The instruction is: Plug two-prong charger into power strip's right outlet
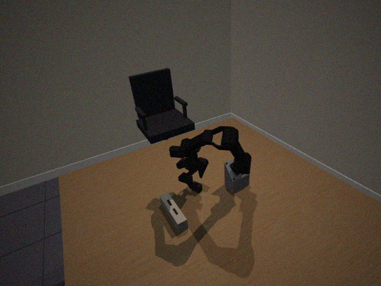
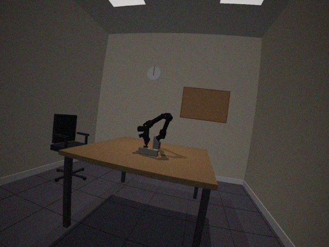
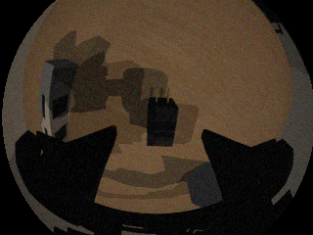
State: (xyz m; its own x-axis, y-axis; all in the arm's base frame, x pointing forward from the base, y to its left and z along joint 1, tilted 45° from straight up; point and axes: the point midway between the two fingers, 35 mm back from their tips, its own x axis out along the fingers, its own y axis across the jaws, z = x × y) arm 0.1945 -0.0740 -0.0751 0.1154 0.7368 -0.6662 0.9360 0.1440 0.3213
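Right now my gripper tip is 10 mm to the left of the two-prong charger and 30 mm above it.
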